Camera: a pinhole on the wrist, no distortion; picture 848 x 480 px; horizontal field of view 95.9 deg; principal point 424.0 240.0 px. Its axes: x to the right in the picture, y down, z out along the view. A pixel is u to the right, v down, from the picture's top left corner.
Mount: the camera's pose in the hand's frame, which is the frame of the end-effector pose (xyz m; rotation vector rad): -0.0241 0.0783 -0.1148 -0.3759 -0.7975 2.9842
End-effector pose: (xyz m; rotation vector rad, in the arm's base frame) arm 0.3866 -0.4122 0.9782 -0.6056 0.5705 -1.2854
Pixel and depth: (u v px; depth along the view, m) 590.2 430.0 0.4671
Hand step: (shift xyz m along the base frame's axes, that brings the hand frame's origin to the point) -0.2129 0.2723 0.3326
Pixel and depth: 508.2 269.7 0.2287
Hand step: -0.0154 0.1224 0.0784
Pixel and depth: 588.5 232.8 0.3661
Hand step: 0.0050 0.2609 0.1849
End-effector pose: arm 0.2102 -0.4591 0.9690 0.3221 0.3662 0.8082
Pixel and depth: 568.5 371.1 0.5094
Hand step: 0.0666 -0.4676 0.1004
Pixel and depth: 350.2 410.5 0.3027
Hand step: 0.1373 -0.1628 0.0036
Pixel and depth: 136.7 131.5 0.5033
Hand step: 0.3890 0.0481 0.3378
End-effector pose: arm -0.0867 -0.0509 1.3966 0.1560 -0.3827 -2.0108
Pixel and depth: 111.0 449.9 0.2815
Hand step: -0.2703 -0.0143 0.0270
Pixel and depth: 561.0 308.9 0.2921
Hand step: -0.0191 0.2298 0.0316
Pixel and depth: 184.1 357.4 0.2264
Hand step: -0.1373 0.0031 0.0366
